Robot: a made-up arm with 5 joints. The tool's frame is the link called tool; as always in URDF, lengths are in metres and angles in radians.
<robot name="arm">
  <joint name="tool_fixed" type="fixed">
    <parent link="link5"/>
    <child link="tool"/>
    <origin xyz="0.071 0.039 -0.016" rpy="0 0 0"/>
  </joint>
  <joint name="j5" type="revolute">
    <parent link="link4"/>
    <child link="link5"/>
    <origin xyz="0.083 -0.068 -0.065" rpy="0 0 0"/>
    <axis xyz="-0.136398 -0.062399 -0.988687"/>
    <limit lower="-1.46" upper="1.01"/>
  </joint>
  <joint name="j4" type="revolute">
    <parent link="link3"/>
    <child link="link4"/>
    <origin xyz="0.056 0.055 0.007" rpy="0 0 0"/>
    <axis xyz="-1 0 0"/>
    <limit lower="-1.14" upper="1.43"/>
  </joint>
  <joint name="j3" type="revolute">
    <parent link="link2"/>
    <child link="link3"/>
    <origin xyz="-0.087 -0.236 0.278" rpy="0 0 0"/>
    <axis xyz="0 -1 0"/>
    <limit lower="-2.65" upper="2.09"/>
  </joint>
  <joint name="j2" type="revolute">
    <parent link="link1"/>
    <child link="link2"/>
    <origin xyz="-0.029 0.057 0.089" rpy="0 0 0"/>
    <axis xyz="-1 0 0"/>
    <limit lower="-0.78" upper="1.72"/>
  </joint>
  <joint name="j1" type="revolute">
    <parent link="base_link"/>
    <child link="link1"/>
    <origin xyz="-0.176 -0.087 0.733" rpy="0 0 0"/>
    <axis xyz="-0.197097 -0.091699 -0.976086"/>
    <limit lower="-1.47" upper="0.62"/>
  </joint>
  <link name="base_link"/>
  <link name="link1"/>
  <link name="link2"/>
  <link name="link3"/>
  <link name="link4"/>
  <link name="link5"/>
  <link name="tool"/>
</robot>
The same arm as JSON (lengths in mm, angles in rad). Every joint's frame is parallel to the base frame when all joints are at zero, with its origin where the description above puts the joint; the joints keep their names.
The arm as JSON. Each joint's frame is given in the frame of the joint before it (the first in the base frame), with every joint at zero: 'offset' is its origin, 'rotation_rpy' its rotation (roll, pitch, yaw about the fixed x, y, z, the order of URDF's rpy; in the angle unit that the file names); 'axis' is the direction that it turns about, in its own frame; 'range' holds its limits. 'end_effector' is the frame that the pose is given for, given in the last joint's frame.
{"length_unit": "mm", "angle_unit": "rad", "chain": [{"id": "j1", "offset": [-176.0, -87.0, 733.0], "rotation_rpy": [0.0, 0.0, 0.0], "axis": [-0.197097, -0.091699, -0.976086], "range": [-1.47, 0.62]}, {"id": "j2", "offset": [-29.0, 57.0, 89.0], "rotation_rpy": [0.0, 0.0, 0.0], "axis": [-1.0, 0.0, 0.0], "range": [-0.78, 1.72]}, {"id": "j3", "offset": [-87.0, -236.0, 278.0], "rotation_rpy": [0.0, 0.0, 0.0], "axis": [0.0, -1.0, 0.0], "range": [-2.65, 2.09]}, {"id": "j4", "offset": [56.0, 55.0, 7.0], "rotation_rpy": [0.0, 0.0, 0.0], "axis": [-1.0, 0.0, 0.0], "range": [-1.14, 1.43]}, {"id": "j5", "offset": [83.0, -68.0, -65.0], "rotation_rpy": [0.0, 0.0, 0.0], "axis": [-0.136398, -0.062399, -0.988687], "range": [-1.46, 1.01]}], "end_effector": {"offset": [71.0, 39.0, -16.0], "rotation_rpy": [0.0, 0.0, 0.0]}}
